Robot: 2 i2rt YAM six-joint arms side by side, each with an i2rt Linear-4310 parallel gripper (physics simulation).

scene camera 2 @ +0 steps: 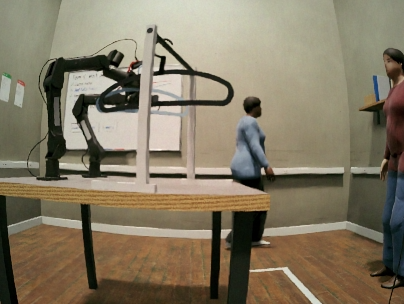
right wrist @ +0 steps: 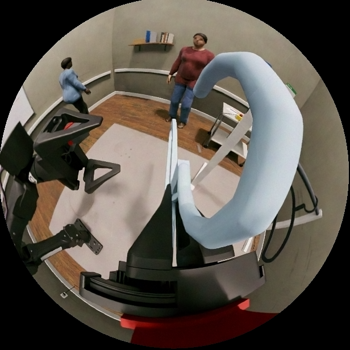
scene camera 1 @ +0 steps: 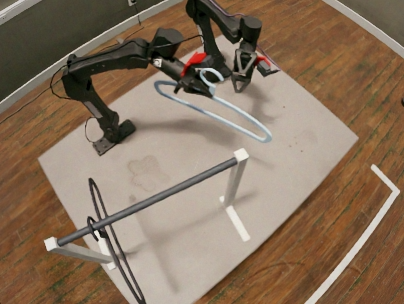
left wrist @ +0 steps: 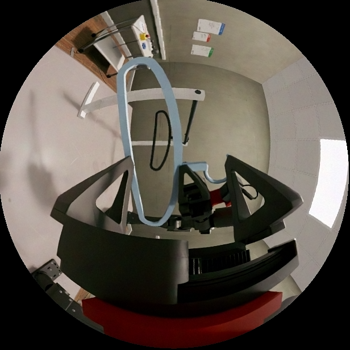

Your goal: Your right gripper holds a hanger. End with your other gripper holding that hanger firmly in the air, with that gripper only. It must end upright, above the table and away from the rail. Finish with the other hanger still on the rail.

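Seen in the pictures: left gripper, fingertip midpoint: (scene camera 1: 239,84); right gripper, fingertip midpoint: (scene camera 1: 213,95); left arm's base at its link origin: (scene camera 2: 94,177) (scene camera 1: 212,77); right arm's base at its link origin: (scene camera 2: 52,179) (scene camera 1: 114,137).
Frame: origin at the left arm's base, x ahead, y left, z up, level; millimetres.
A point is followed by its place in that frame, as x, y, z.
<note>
The light blue hanger (scene camera 1: 200,108) {304, -241, 297} (scene camera 2: 172,114) {451, -161, 281} (left wrist: 173,115) (right wrist: 277,115) is upright in the air above the table, away from the rail, hook on top. My right gripper (scene camera 1: 210,91) {341, -220, 392} (left wrist: 182,163) (right wrist: 173,187) is shut on it near the neck, below the hook. My left gripper (scene camera 1: 256,79) (right wrist: 112,149) is open and empty, apart from the hanger. In the left wrist view the hanger appears sideways beyond its spread fingers. The black hanger (scene camera 1: 91,182) {354, -646, 294} (scene camera 2: 230,91) {733, -677, 267} (left wrist: 153,145) hangs on the rail (scene camera 1: 165,194) {546, -473, 443} (left wrist: 191,122). In scene camera 2 a post partly hides the grippers.
The rail's white posts (scene camera 1: 234,182) {567, -288, 305} (scene camera 2: 145,110) {532, -780, 202} stand on the table (scene camera 1: 310,125) {452, 245, 0}. The rail lies across the table from the arm bases. A cart stands beyond the rail in both wrist views. Two people (scene camera 2: 247,145) (scene camera 2: 396,125) stand off the table.
</note>
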